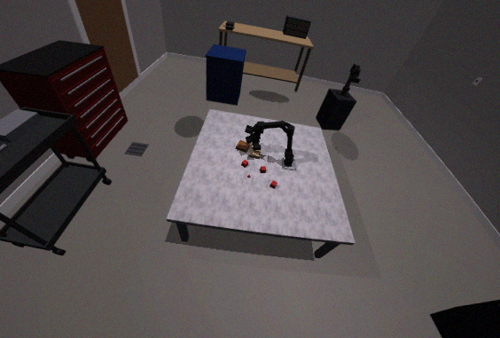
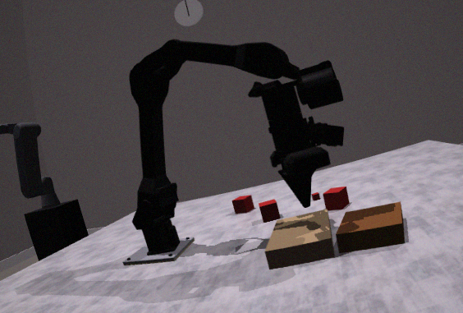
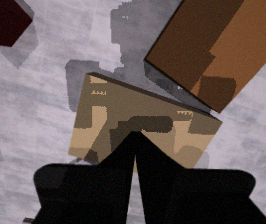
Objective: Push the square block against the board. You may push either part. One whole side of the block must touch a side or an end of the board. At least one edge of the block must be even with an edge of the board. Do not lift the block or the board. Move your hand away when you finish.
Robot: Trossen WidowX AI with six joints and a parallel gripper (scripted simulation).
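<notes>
Now: gripper tip 50 mm above the tan board, 20 mm past it and 10 mm to the left of it. The rest, counted from my gripper tip: square block 90 mm ahead, 70 mm to the right, 50 mm below.
</notes>
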